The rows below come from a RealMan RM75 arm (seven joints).
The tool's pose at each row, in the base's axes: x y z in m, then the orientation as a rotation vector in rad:
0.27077, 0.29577, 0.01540, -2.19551, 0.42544, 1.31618
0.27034, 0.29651, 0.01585, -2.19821, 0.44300, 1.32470
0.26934, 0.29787, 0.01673, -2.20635, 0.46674, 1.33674
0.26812, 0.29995, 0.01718, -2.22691, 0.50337, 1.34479
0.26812, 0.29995, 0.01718, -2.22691, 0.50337, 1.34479
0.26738, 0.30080, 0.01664, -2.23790, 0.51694, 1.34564
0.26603, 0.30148, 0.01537, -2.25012, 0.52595, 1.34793
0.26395, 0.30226, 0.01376, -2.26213, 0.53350, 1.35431
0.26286, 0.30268, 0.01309, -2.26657, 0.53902, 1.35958
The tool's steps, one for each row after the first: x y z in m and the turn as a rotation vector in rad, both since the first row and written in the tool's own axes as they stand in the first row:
-0.00060, -0.00050, 0.00058, -0.00165, 0.00060, 0.01585
-0.00183, -0.00132, 0.00176, -0.00775, 0.00328, 0.03847
-0.00279, -0.00249, 0.00369, -0.01885, 0.01678, 0.07082
-0.00279, -0.00249, 0.00369, -0.01885, 0.01678, 0.07082
-0.00266, -0.00263, 0.00493, -0.02470, 0.02446, 0.08266
-0.00218, -0.00212, 0.00677, -0.03323, 0.03091, 0.09227
-0.00174, -0.00120, 0.00932, -0.04385, 0.03476, 0.10246
-0.00166, -0.00078, 0.01060, -0.04853, 0.03525, 0.10919

